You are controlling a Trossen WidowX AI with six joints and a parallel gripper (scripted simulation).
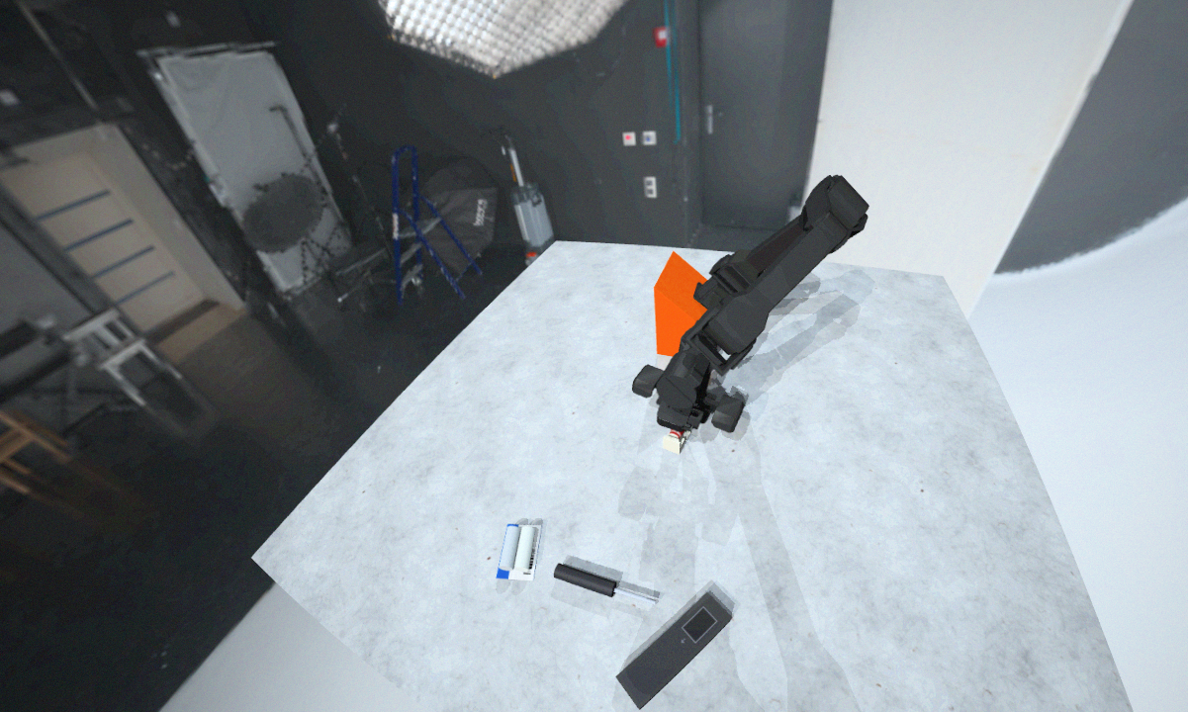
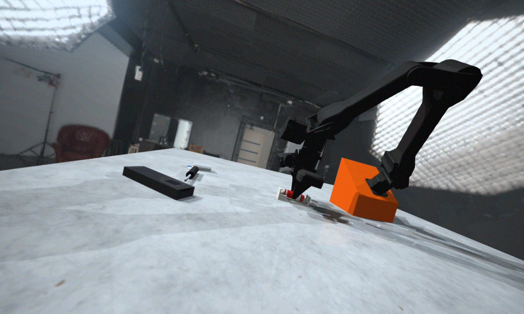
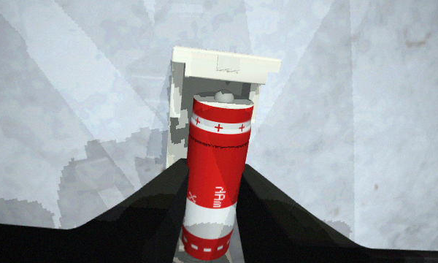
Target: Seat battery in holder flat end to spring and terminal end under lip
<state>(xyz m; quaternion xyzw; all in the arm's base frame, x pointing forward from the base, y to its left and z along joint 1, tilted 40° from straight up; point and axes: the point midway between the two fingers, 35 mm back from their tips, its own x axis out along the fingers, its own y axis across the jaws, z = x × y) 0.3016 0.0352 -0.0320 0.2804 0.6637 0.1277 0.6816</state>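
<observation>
My gripper tip is now 10 mm below the white battery. Round my gripper tip: black-handled tool: 310 mm ahead, 30 mm to the right; then flat black device: 350 mm ahead, 80 mm to the left.
</observation>
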